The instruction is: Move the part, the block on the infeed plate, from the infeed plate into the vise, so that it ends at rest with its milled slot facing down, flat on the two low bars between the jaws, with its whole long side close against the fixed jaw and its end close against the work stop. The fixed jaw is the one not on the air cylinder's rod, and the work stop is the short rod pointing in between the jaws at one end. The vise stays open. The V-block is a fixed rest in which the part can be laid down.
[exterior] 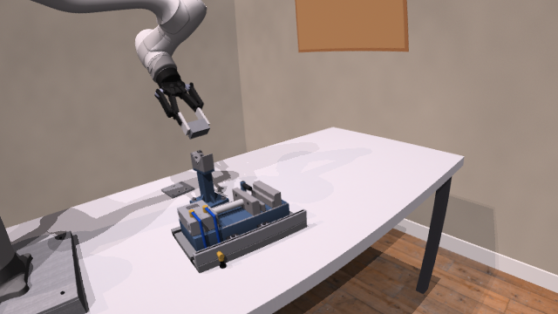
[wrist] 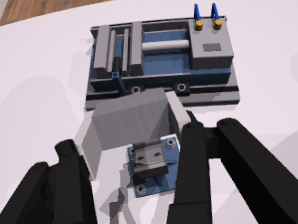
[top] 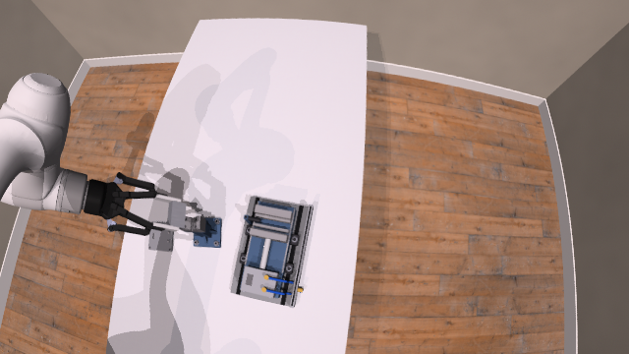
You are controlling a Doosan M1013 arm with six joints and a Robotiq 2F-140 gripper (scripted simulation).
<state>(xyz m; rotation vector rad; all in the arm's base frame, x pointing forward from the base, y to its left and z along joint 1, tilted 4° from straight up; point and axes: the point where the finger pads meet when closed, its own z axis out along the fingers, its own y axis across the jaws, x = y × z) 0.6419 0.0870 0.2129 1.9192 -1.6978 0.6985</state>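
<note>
Right now my hand is 20 cm above the blue post and 2 cm to the left of it. Round my hand: part 2 cm below, 1 cm to the right; moving jaw 23 cm to the right, 18 cm below, 1 cm ahead; cylinder rod 22 cm to the right, 18 cm below, 4 cm behind.
</note>
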